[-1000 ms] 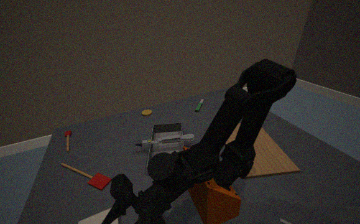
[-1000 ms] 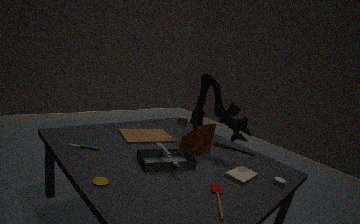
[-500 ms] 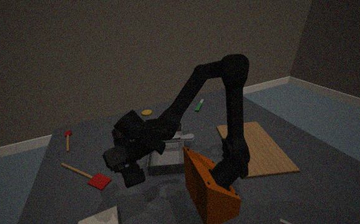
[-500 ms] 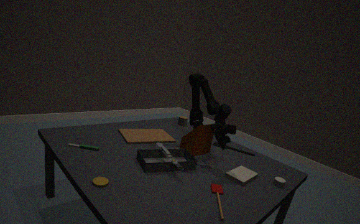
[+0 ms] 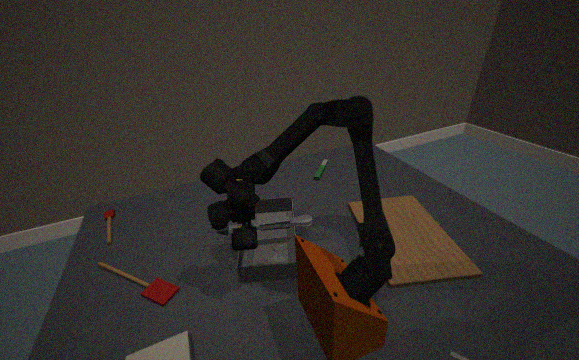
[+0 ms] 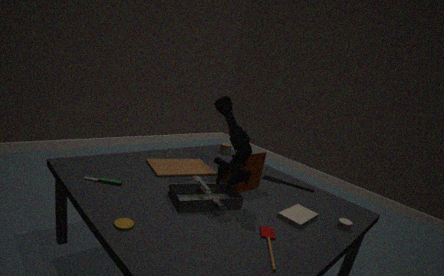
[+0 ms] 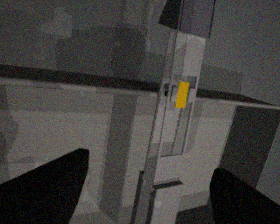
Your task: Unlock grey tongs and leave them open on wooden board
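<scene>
My gripper tip is 40 mm short of the yellow lock piece, 40 mm above it and 20 mm to the right of it. The rest, counted from my gripper tip: white block: 310 mm behind, 230 mm to the left, 90 mm below; red spatula: 300 mm to the left, 100 mm below, 10 mm behind; grey roasting tin: 80 mm below, 60 mm to the right, 20 mm ahead.
</scene>
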